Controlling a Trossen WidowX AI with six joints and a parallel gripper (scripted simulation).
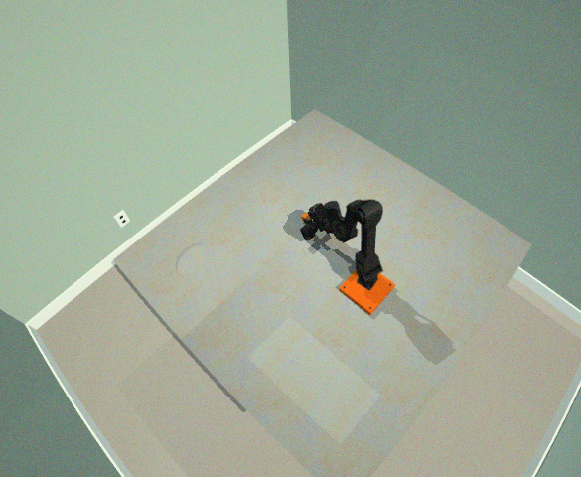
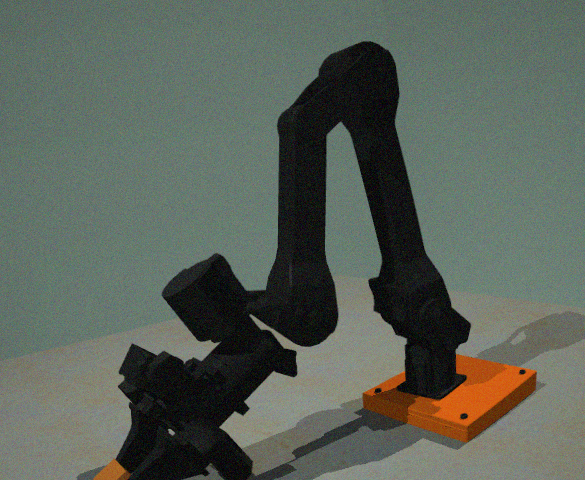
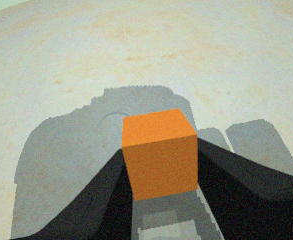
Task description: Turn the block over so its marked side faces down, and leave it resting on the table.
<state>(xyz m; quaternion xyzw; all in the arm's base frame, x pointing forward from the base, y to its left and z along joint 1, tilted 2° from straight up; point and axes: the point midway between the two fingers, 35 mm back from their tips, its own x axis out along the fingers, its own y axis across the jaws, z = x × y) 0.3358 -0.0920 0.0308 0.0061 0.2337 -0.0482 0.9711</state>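
Now: the block 10 mm below my gripper tip.
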